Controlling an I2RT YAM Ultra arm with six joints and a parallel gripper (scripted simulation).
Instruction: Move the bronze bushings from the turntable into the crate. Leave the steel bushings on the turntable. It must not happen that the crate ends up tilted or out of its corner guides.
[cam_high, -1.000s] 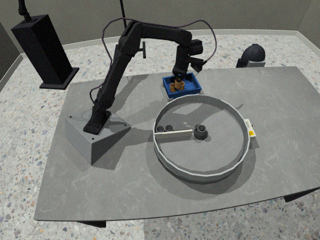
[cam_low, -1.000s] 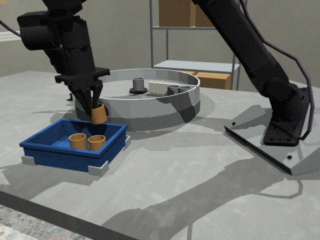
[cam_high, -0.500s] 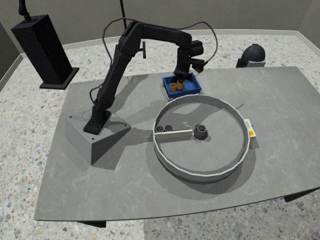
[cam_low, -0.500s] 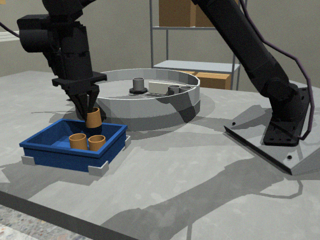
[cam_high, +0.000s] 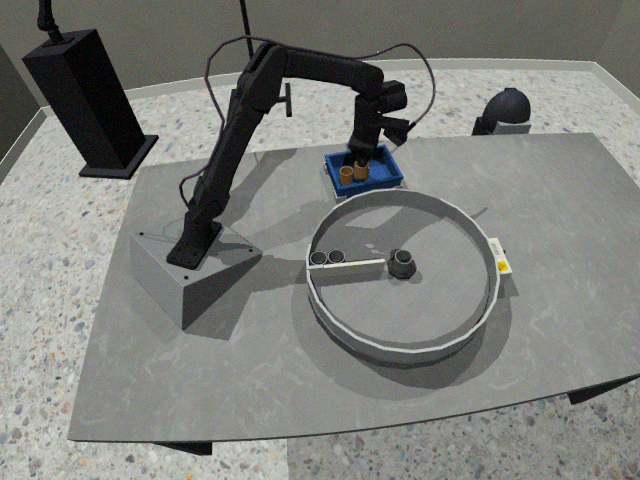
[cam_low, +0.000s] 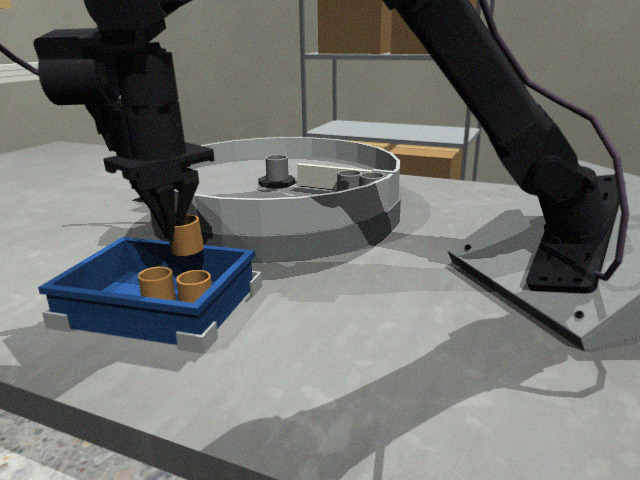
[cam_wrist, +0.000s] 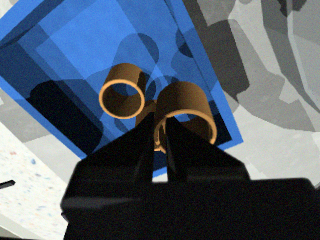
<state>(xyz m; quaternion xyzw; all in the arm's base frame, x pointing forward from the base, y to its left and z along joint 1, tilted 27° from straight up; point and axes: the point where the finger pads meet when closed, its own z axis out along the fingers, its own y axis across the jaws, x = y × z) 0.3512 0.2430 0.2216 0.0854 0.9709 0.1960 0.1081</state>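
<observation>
Now: the blue crate 6 cm below my hand and 3 cm to the left of it. Round my hand: turntable: 30 cm to the right, 12 cm ahead, 3 cm below.
</observation>
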